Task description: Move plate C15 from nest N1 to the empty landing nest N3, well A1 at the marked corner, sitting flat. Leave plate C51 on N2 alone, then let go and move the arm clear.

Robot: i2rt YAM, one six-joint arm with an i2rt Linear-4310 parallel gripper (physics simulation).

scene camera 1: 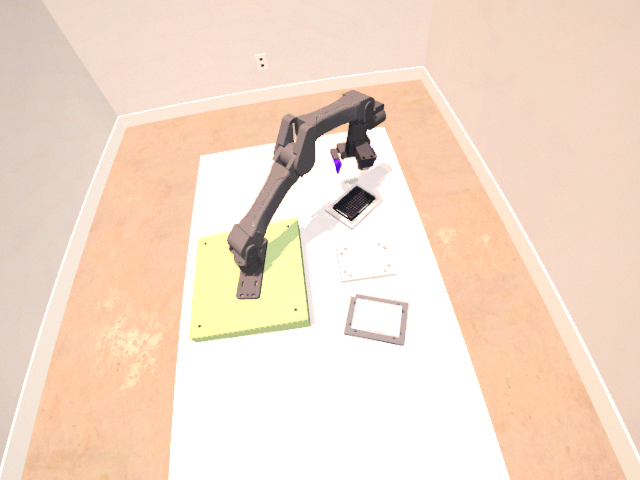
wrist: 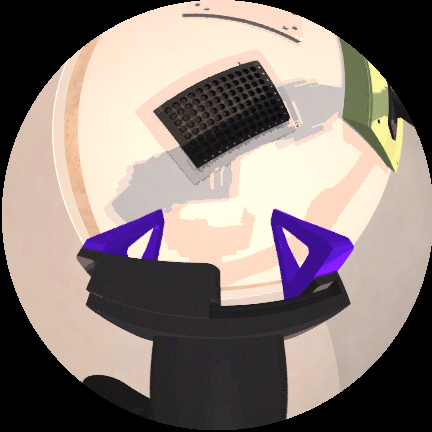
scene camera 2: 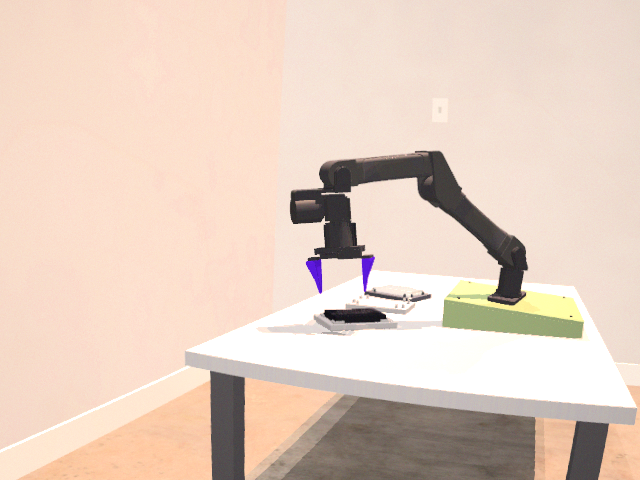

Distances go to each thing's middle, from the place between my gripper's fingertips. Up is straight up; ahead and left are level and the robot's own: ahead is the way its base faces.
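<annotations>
At this moment my hand is 70 mm above the black gridded plate (scene camera 1: 357, 200), 10 mm short of it, and 90 mm to the left of it.
</annotations>
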